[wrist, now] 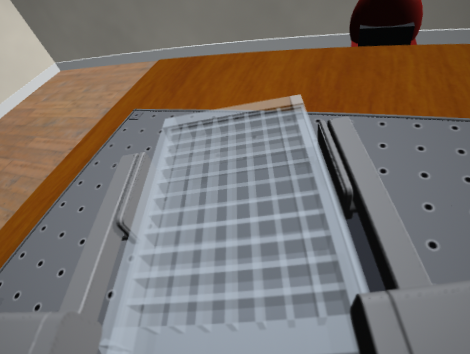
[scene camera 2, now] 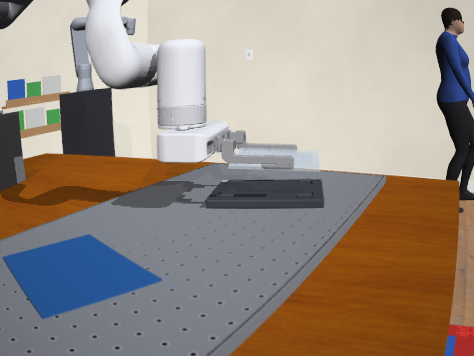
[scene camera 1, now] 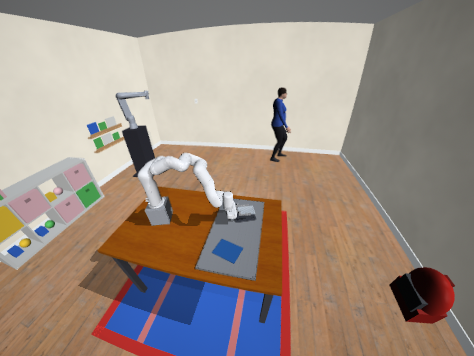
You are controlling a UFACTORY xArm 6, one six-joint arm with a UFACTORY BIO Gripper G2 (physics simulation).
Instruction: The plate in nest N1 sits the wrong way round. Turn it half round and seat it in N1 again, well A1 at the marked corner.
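The clear well plate (scene camera 1: pixel 247 210) (scene camera 2: pixel 308 160) (wrist: pixel 240 215) is held roughly level between the two fingers. My gripper (scene camera 2: pixel 294 154) (wrist: pixel 243 140) is shut on its long sides. In the scene camera 2 view the plate hangs above the dark nest (scene camera 2: pixel 265 202), with a gap between them. The nest is empty and lies flat on the grey board; its recess and corner pieces show. In the wrist view the plate hides most of the nest, and its long axis looks slightly skewed between the fingers. I cannot make out well A1 or the marked corner.
A flat blue square (scene camera 1: pixel 228 251) (scene camera 2: pixel 80 275) lies on the perforated grey board (scene camera 1: pixel 212 262) (scene camera 2: pixel 240 280) (wrist: pixel 405 195), nearer scene camera 2 than the nest. The board lies on the wooden table (scene camera 1: pixel 135 245) (scene camera 2: pixel 380 260) (wrist: pixel 250 75). A person (scene camera 1: pixel 280 122) (scene camera 2: pixel 452 95) stands beyond the table.
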